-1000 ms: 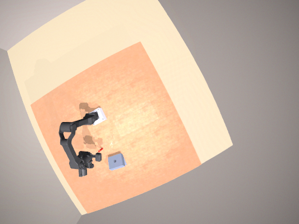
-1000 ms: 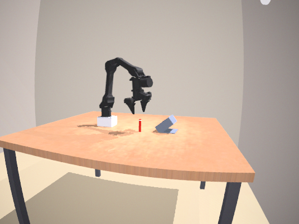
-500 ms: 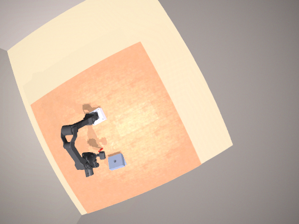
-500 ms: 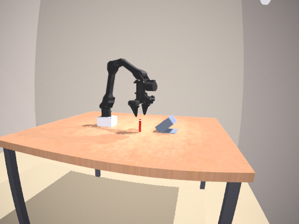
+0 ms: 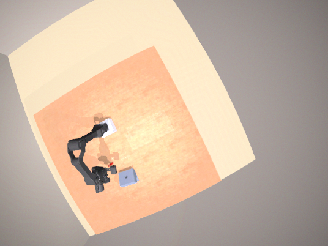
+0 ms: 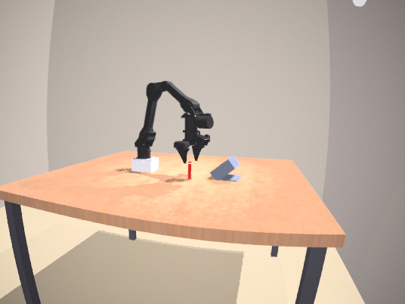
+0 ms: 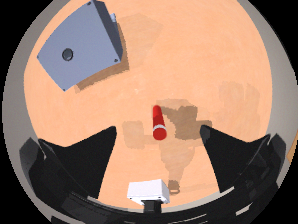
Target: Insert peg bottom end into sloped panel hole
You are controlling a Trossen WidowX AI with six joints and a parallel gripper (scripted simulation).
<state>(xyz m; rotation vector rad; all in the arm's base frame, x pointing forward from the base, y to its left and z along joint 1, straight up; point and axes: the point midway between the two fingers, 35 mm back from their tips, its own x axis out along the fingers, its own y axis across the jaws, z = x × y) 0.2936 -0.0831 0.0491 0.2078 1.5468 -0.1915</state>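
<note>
The red peg lies 1 cm behind my gripper tip and 2 cm below it. The rest, counted from my gripper tip: sloped panel (14 cm ahead, 9 cm to the left, 3 cm below).
</note>
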